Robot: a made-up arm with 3 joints. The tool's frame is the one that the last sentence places.
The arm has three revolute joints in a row. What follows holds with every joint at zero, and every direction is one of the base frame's. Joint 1 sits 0.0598 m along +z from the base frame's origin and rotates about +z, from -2.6 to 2.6 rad. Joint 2 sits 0.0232 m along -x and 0.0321 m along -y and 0.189 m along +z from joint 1 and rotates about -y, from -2.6 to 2.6 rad. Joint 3 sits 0.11 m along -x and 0.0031 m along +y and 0.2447 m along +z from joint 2 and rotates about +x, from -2.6 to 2.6 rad. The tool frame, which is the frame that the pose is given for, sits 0.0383 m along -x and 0.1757 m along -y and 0.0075 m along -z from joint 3; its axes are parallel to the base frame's.
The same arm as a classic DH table. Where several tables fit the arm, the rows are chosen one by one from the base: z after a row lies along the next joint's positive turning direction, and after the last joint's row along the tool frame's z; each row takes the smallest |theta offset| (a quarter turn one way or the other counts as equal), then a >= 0, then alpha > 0; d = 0 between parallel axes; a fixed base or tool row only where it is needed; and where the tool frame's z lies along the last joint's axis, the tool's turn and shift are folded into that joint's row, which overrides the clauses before.
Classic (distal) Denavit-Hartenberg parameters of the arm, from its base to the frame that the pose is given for. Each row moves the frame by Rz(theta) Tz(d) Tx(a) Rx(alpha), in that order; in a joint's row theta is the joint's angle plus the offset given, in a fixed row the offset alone. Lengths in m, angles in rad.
joint 1: a -0.0232  alpha 1.5708  d 0.2488  theta_offset 0
joint 2: a 0.2447  alpha 1.5708  d 0.029  theta_offset 1.5708
joint 3: a 0.1757  alpha 1.5708  d -0.1483  theta_offset 1.5708
tool (fixed): a 0  alpha 0  d -0.0075  theta_offset 1.5708
Joint limits (rad, base to tool): -2.6..2.6 -2.6..2.6 -2.6..2.6

